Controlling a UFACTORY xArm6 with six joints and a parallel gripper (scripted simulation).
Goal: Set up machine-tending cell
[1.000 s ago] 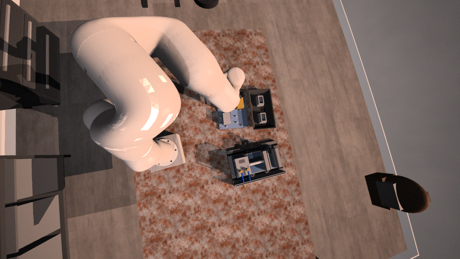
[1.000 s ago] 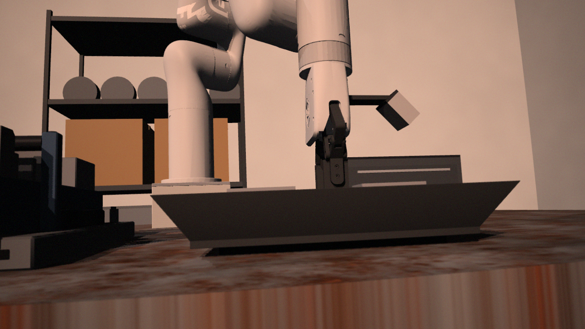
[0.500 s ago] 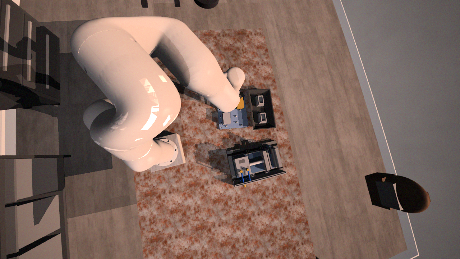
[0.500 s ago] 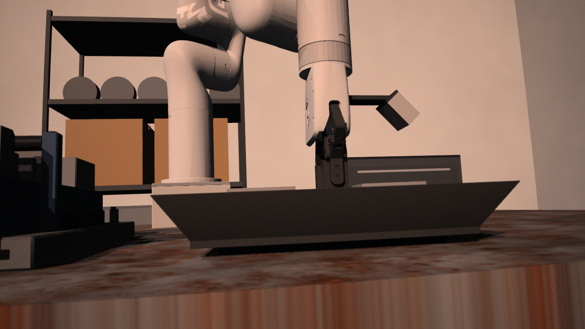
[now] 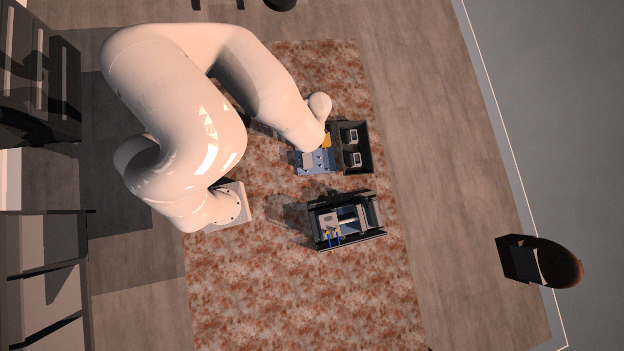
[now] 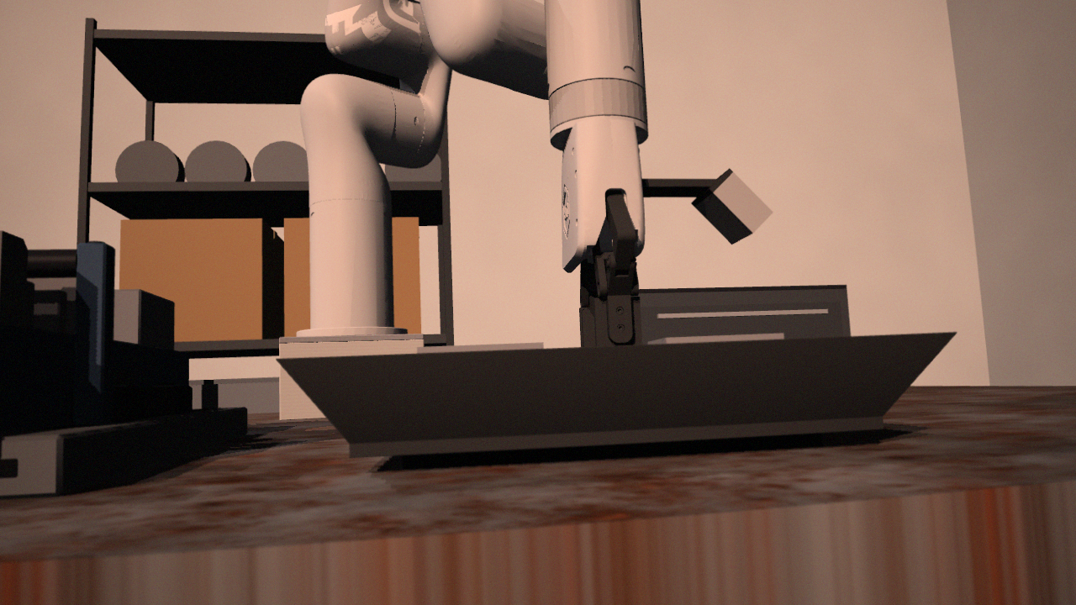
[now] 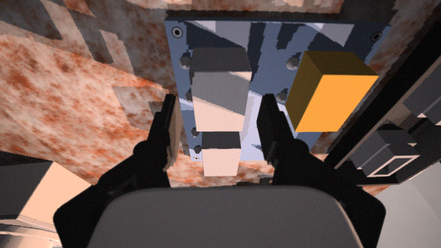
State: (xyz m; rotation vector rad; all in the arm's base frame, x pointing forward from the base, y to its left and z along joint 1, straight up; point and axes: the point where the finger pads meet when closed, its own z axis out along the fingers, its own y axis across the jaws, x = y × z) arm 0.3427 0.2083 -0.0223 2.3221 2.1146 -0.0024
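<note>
Right now the brass blank is 90 mm ahead of my hand, 10 mm to the right of it and 40 mm below it. The rest, counted from my hand: vise piston rod 90 mm ahead, 350 mm to the right, 20 mm above; vise body 110 mm ahead, 350 mm to the right, 20 mm below.
</note>
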